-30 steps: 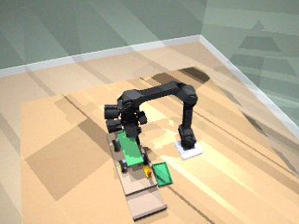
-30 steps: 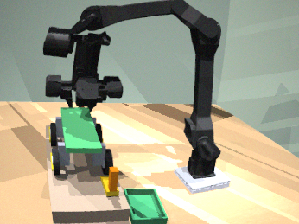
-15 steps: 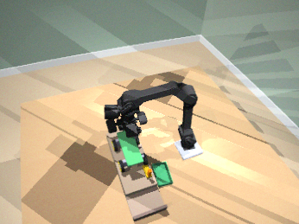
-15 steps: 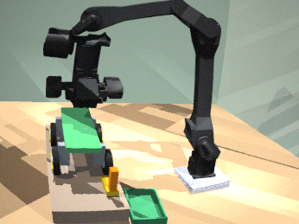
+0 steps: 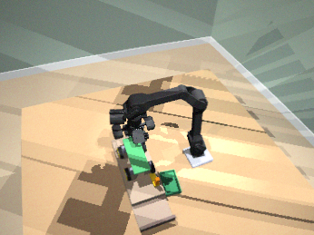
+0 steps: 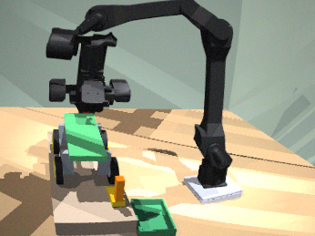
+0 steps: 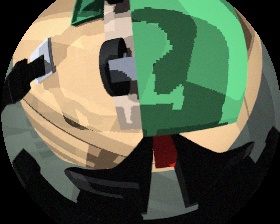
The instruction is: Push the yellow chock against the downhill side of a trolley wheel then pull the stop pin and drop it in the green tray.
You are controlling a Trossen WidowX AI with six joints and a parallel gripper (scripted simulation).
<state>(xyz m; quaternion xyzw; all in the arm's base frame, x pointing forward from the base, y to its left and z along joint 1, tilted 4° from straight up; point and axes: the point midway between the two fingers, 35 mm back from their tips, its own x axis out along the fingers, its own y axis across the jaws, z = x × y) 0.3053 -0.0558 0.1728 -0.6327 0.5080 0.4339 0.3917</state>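
My gripper tip is now 70 mm past the chock, 210 mm to the right of it and 60 mm above it. From my gripper tip the other things lie so: trolley 120 mm to the left, 20 mm below; then red-headed stop pin right at my gripper tip.
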